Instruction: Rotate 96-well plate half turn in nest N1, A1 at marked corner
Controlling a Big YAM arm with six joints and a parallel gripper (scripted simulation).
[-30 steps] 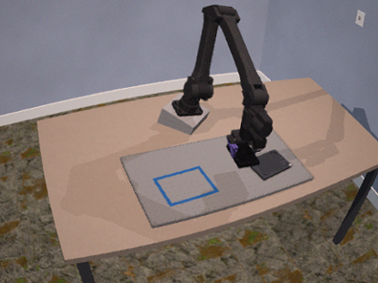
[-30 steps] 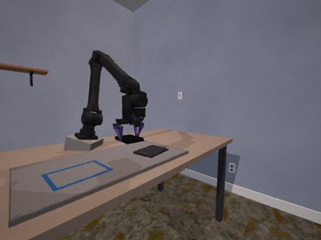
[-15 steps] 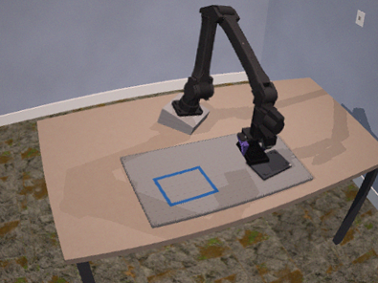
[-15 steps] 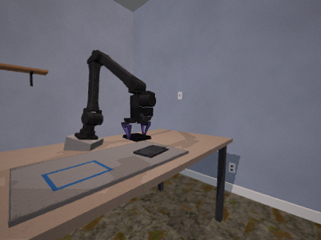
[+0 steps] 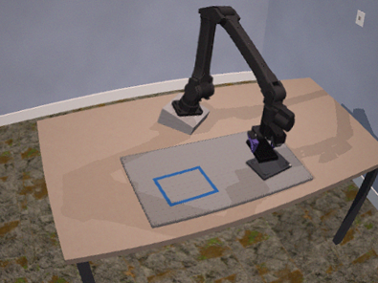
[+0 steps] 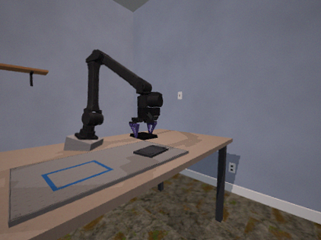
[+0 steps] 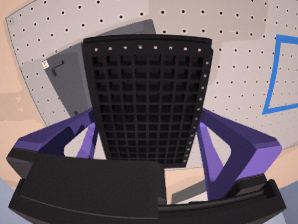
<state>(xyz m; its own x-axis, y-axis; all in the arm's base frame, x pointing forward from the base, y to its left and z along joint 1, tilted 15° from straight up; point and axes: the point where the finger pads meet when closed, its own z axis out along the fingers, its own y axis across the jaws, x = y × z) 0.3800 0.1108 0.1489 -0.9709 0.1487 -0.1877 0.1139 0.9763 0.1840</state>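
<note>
Now: the plate nest N1 90 mm below my hand and 60 mm to the left of it. The rest, counted from my hand: black 96-well plate right at my hand; then A1 mark 140 mm to the left, 90 mm below, 40 mm ahead.
</note>
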